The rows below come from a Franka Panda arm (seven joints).
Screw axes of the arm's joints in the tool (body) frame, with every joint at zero. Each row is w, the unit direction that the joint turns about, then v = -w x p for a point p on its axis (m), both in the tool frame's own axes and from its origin. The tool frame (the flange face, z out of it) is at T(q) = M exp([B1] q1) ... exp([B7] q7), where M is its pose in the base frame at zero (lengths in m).
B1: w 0 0 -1 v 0.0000 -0.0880 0.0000
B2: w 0 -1 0 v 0.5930 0.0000 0.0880
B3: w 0 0 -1 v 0.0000 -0.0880 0.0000
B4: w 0 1 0 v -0.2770 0.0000 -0.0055
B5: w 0 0 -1 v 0.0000 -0.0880 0.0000
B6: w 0 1 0 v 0.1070 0.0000 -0.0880
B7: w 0 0 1 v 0.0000 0.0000 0.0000
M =
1 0 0 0.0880
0 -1 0 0.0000
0 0 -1 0.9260
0 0 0 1
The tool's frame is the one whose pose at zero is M.
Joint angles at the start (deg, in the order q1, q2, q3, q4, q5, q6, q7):
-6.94, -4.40, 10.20, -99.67, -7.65, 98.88, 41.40
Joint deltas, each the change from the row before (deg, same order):
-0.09, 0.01, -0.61, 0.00, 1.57, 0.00, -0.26
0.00, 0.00, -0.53, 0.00, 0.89, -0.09, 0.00
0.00, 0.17, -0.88, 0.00, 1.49, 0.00, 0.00
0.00, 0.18, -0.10, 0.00, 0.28, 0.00, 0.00
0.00, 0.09, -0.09, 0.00, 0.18, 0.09, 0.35
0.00, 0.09, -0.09, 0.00, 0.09, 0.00, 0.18
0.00, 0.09, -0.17, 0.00, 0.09, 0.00, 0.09
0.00, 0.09, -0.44, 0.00, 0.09, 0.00, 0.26
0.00, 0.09, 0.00, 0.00, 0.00, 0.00, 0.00
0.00, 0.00, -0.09, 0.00, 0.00, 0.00, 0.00
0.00, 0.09, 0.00, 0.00, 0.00, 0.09, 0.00
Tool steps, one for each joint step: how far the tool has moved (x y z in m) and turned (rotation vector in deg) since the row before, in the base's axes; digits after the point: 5 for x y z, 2 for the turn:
0.00011, -0.00434, -0.00036, 1.59, 0.11, -0.59
-0.00011, -0.00379, -0.00025, 0.92, 0.12, -0.62
0.00083, -0.00633, -0.00172, 1.57, 0.20, -1.02
0.00082, -0.00063, -0.00172, 0.31, 0.18, -0.13
0.00057, -0.00063, -0.00071, 0.22, -0.02, -0.45
0.00041, -0.00079, -0.00085, 0.12, 0.08, -0.28
0.00041, -0.00157, -0.00084, 0.12, 0.08, -0.27
0.00040, -0.00422, -0.00083, 0.14, 0.07, -0.71
0.00040, -0.00005, -0.00085, 0.01, 0.09, 0.00
0.00000, -0.00088, 0.00001, 0.01, 0.00, -0.09
0.00056, -0.00004, -0.00071, 0.01, 0.00, 0.01

